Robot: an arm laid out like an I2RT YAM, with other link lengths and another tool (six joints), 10 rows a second.
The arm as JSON. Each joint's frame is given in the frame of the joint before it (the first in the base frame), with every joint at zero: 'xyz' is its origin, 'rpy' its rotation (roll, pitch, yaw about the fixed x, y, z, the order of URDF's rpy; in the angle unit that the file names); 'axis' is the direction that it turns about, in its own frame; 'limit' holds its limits. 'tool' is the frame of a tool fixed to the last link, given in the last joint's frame.
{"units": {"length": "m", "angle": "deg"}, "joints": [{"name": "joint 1", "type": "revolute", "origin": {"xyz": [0.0, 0.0, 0.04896], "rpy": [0.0, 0.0, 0.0]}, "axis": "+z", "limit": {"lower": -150.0, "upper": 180.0}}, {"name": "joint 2", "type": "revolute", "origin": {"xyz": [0.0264, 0.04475, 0.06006], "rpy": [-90.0, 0.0, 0.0]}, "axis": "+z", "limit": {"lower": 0.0, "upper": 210.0}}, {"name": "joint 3", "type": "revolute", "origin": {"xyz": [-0.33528, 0.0, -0.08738], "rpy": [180.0, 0.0, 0.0]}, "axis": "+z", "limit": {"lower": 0.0, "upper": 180.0}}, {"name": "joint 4", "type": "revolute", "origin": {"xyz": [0.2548, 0.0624, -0.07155], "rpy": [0.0, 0.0, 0.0]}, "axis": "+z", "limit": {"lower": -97.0, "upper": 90.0}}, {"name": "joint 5", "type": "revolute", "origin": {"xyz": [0.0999, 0.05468, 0.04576], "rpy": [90.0, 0.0, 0.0]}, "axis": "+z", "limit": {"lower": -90.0, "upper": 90.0}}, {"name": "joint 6", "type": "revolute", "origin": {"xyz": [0.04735, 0.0, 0.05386], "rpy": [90.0, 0.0, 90.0]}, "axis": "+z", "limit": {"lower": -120.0, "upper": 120.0}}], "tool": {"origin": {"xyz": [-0.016, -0.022, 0.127], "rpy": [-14.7, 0.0, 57.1]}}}
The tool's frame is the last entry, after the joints.
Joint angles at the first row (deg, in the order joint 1, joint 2, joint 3, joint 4, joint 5, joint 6):
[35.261, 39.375, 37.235, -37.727, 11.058, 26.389]
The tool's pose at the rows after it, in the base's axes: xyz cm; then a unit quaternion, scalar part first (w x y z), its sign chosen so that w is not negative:
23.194, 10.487, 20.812, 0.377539, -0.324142, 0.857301, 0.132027
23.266, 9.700, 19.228, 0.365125, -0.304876, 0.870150, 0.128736
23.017, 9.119, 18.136, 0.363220, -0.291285, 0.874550, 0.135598
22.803, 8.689, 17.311, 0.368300, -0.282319, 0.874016, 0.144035
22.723, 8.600, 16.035, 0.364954, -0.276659, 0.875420, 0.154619
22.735, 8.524, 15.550, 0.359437, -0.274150, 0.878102, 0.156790
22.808, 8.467, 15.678, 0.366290, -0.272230, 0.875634, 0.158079
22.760, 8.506, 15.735, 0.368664, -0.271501, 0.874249, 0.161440
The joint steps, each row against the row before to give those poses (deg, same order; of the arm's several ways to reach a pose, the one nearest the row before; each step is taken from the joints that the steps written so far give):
[-0.689, 0.762, -1.423, 0.397, -0.384, 1.309]
[-1.474, 0.381, -1.885, 0.328, -0.025, 1.306]
[-1.674, -1.141, -2.165, 0.815, -1.303, 0.679]
[-1.787, -1.630, -2.372, 1.544, -1.644, 0.023]
[-1.534, -0.264, -2.558, 2.122, -2.012, 0.068]
[-0.680, 0.465, -0.510, 0.337, -0.697, -0.038]
[-0.312, -0.547, -0.418, 0.724, -0.152, -0.023]
[-0.110, -0.355, -0.163, 0.170, -0.358, 0.125]

